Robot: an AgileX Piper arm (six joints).
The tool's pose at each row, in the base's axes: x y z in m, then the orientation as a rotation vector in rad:
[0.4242, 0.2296, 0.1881, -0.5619, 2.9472, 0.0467]
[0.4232, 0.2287, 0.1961, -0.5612, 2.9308, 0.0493]
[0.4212, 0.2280, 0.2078, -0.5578, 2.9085, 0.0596]
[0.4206, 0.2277, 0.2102, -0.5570, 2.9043, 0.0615]
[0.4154, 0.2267, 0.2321, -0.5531, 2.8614, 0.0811]
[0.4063, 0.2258, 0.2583, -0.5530, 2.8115, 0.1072]
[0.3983, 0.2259, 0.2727, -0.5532, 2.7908, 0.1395]
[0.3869, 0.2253, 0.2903, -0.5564, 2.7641, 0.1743]
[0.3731, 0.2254, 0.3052, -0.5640, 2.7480, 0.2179]
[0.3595, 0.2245, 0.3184, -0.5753, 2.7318, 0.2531]
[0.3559, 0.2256, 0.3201, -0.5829, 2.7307, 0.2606]
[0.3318, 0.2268, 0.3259, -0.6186, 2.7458, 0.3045]
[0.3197, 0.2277, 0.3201, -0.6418, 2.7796, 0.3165]
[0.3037, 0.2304, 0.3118, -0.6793, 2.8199, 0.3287]
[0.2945, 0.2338, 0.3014, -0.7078, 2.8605, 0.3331]
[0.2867, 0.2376, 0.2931, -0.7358, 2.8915, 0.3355]
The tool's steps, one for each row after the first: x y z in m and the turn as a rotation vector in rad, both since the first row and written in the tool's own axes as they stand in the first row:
[0.0001, -0.0004, -0.0081, 0.0011, -0.0163, -0.0017]
[0.0005, -0.0003, -0.0200, -0.0018, -0.0396, -0.0021]
[0.0008, -0.0003, -0.0225, -0.0023, -0.0440, -0.0021]
[0.0028, 0.0007, -0.0449, -0.0083, -0.0882, -0.0047]
[0.0078, 0.0033, -0.0721, -0.0183, -0.1391, -0.0105]
[0.0130, 0.0064, -0.0874, -0.0374, -0.1619, -0.0121]
[0.0212, 0.0102, -0.1063, -0.0580, -0.1899, -0.0165]
[0.0317, 0.0154, -0.1229, -0.0869, -0.2069, -0.0219]
[0.0427, 0.0196, -0.1378, -0.1104, -0.2223, -0.0303]
[0.0453, 0.0220, -0.1399, -0.1162, -0.2221, -0.0353]
[0.0662, 0.0320, -0.1487, -0.1515, -0.2017, -0.0550]
[0.0779, 0.0373, -0.1445, -0.1654, -0.1643, -0.0646]
[0.0928, 0.0456, -0.1383, -0.1810, -0.1172, -0.0824]
[0.1015, 0.0521, -0.1290, -0.1904, -0.0715, -0.0941]
[0.1085, 0.0585, -0.1216, -0.1975, -0.0350, -0.1068]

